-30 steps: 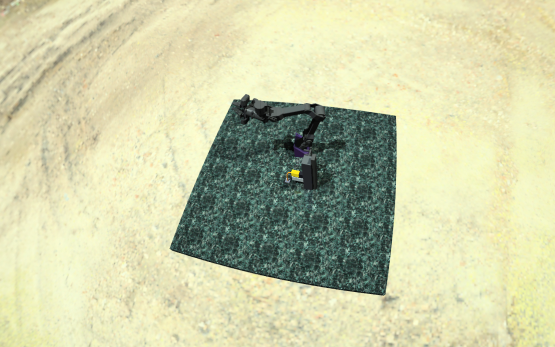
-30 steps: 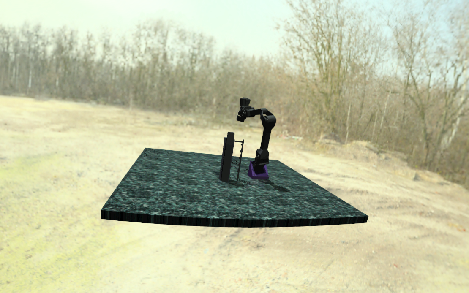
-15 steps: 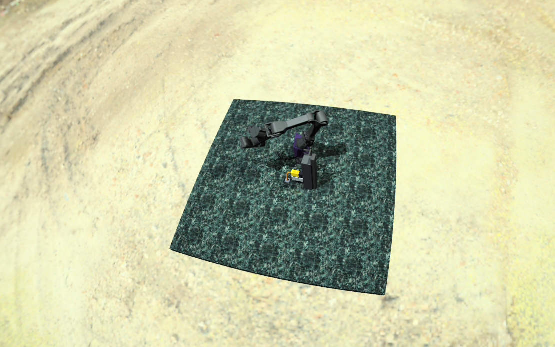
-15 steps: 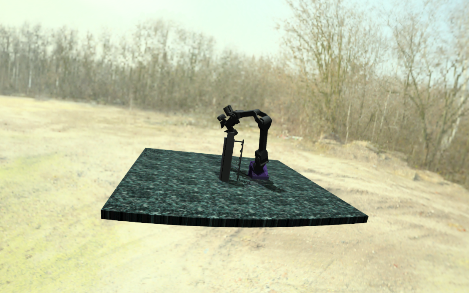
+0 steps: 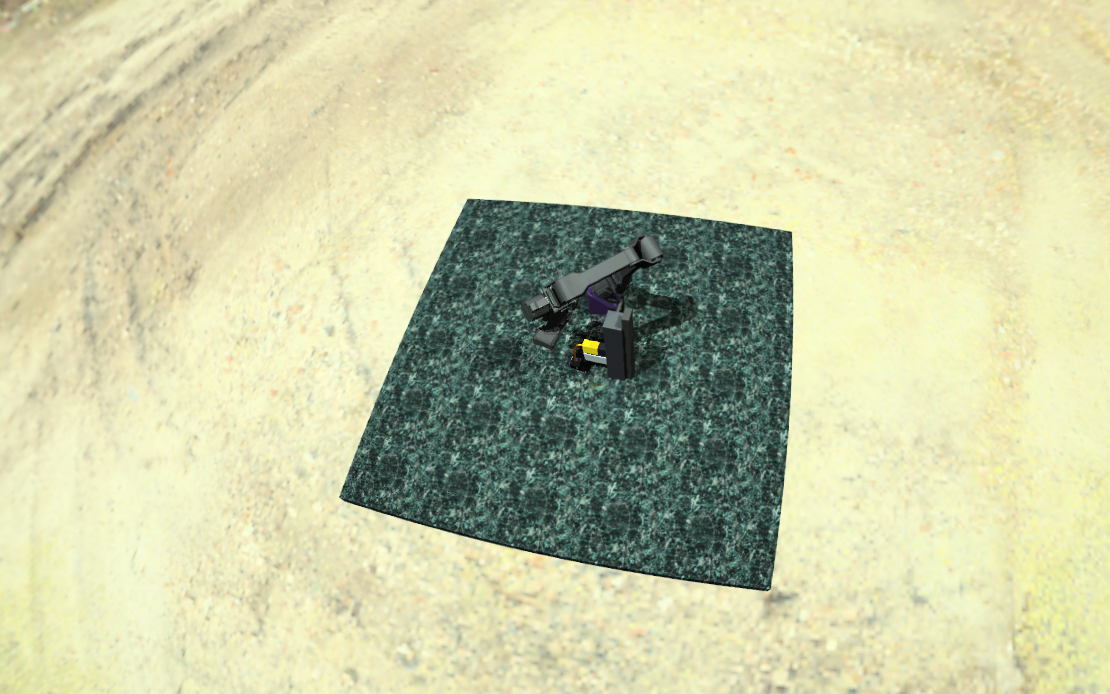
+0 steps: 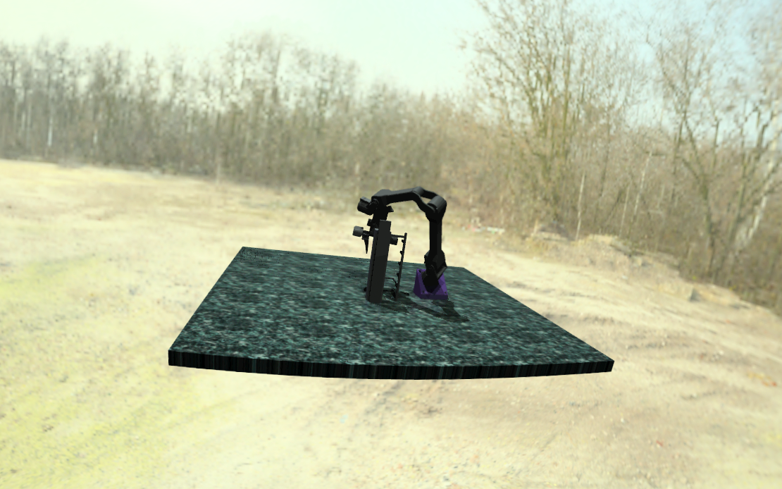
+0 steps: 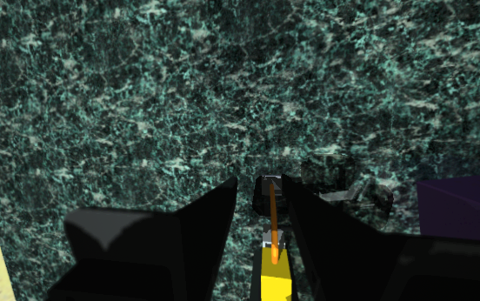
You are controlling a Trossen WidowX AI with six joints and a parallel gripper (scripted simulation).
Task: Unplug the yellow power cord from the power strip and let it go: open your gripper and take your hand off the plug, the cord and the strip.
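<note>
Right now the yellow plug is 10 mm ahead of my gripper tip, 130 mm to the left of it and 20 mm below it. The rest, counted from my gripper tip: thin black ladder-like rail 60 mm behind, 200 mm to the left; black power strip 30 mm ahead, 190 mm to the left.
</note>
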